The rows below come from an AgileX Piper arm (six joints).
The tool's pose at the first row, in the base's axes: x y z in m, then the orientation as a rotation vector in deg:
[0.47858, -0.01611, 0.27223, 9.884, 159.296, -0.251]
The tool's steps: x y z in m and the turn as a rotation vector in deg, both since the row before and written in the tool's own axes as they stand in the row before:
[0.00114, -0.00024, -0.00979, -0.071, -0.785, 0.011]
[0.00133, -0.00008, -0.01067, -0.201, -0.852, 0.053]
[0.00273, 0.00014, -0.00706, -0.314, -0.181, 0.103]
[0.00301, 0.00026, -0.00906, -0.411, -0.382, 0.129]
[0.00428, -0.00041, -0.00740, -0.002, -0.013, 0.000]
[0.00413, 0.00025, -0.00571, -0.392, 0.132, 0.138]
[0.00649, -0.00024, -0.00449, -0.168, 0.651, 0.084]
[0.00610, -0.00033, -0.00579, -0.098, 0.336, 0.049]
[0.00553, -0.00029, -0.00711, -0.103, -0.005, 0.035]
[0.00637, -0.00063, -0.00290, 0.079, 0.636, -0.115]
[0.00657, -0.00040, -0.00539, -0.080, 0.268, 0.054]
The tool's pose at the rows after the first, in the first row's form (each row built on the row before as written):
[0.47409, -0.01597, 0.28100, 9.843, 158.509, -0.216]
[0.46900, -0.01562, 0.29047, 9.823, 157.646, 0.003]
[0.46386, -0.01499, 0.29599, 9.871, 157.442, 0.447]
[0.45770, -0.01420, 0.30325, 9.920, 157.029, 1.012]
[0.45088, -0.01399, 0.30842, 9.919, 157.016, 1.014]
[0.44493, -0.01316, 0.31211, 10.004, 157.114, 1.601]
[0.43723, -0.01256, 0.31377, 10.094, 157.746, 1.917]
[0.42941, -0.01211, 0.31686, 10.145, 158.071, 2.098]
[0.42166, -0.01170, 0.32143, 10.166, 158.056, 2.249]
[0.41464, -0.01151, 0.32176, 10.045, 158.704, 2.173]
[0.40658, -0.01109, 0.32444, 10.107, 158.962, 2.324]

